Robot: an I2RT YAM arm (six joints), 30 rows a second.
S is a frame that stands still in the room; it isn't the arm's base.
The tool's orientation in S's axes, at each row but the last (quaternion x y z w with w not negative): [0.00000 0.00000 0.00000 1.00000]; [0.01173 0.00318 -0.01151 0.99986]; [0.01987 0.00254 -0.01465 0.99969]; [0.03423 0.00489 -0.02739 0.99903]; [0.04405 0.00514 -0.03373 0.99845]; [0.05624 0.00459 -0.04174 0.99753]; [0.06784 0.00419 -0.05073 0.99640]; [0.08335 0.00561 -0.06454 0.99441]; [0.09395 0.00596 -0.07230 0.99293]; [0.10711 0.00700 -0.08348 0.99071]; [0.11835 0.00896 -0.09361 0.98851]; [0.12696 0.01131 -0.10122 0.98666]
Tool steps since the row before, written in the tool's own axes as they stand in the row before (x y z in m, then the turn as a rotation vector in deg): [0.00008 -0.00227 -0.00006 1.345 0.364 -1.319]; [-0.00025 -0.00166 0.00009 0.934 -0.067 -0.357]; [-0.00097 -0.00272 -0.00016 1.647 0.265 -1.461]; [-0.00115 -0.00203 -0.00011 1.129 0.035 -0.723]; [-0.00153 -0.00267 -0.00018 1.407 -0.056 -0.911]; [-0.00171 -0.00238 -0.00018 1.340 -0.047 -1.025]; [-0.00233 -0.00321 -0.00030 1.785 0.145 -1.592]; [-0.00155 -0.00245 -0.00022 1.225 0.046 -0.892]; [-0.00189 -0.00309 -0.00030 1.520 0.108 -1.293]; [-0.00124 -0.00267 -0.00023 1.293 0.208 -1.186]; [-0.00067 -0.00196 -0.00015 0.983 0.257 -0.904]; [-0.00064 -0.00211 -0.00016 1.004 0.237 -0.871]
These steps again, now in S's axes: [0.00008 -0.00227 -0.00006 1.345 0.364 -1.319]; [-0.00029 -0.00166 0.00005 0.930 -0.080 -0.365]; [-0.00105 -0.00268 -0.00026 1.647 0.275 -1.459]; [-0.00126 -0.00195 -0.00023 1.123 0.023 -0.732]; [-0.00171 -0.00254 -0.00039 1.393 -0.069 -0.931]; [-0.00190 -0.00219 -0.00042 1.327 -0.042 -1.042]; [-0.00264 -0.00289 -0.00069 1.788 0.179 -1.585]; [-0.00185 -0.00216 -0.00059 1.220 0.037 -0.899]; [-0.00232 -0.00268 -0.00082 1.522 0.131 -1.289]; [-0.00167 -0.00232 -0.00075 1.314 0.241 -1.156]; [-0.00102 -0.00171 -0.00057 1.018 0.278 -0.858]; [-0.00105 -0.00183 -0.00065 1.034 0.247 -0.832]
